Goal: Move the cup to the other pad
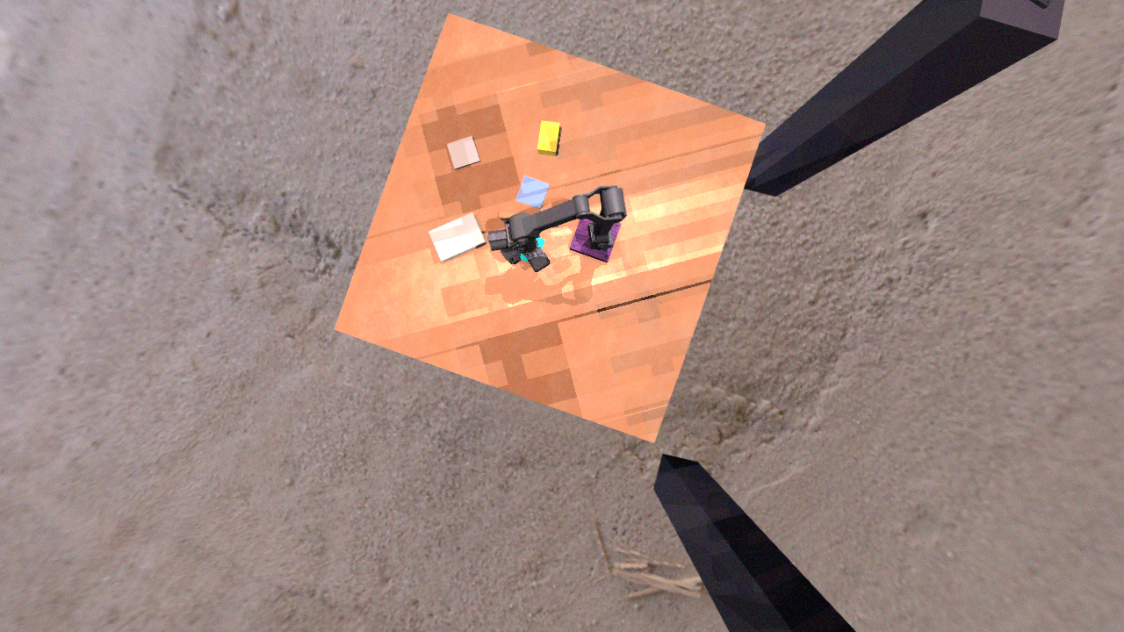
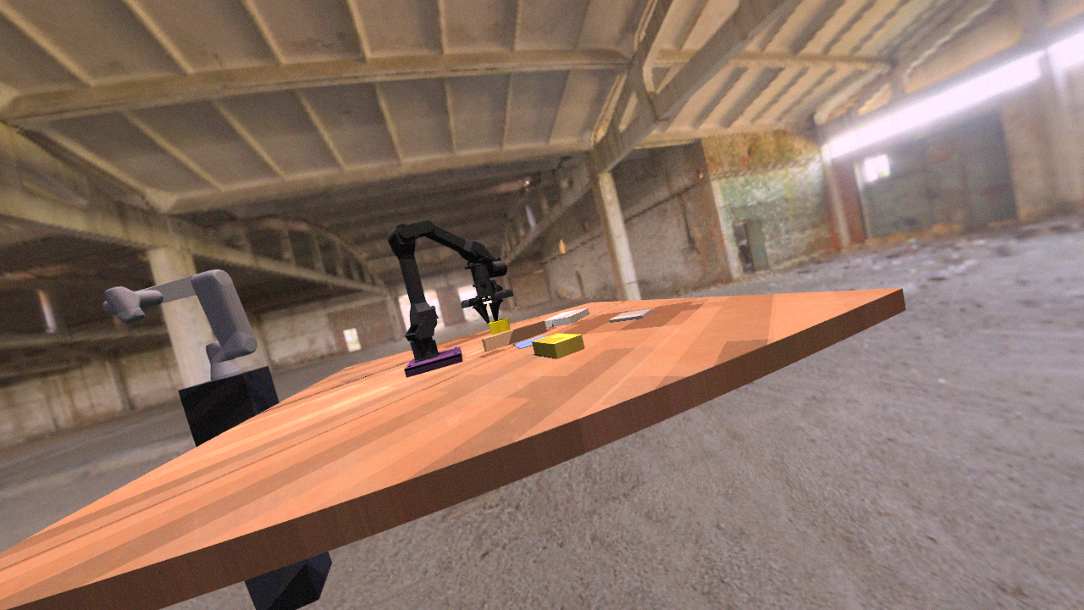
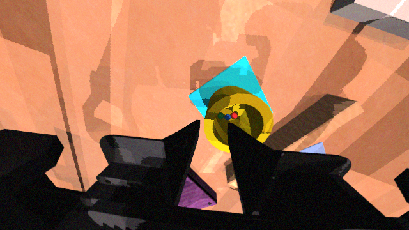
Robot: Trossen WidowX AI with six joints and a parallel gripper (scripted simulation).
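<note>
My gripper tip is now 3 cm above the yellow cup, 2 cm to the left of it and 1 cm short of it. Also, from my gripper tip: red marble 5 cm below, 3 cm to the right, 2 cm ahead; then low wooden bar 12 cm to the right, 6 cm below, 4 cm ahead; then cyan pad 8 cm below, 2 cm to the right, 2 cm ahead.
</note>
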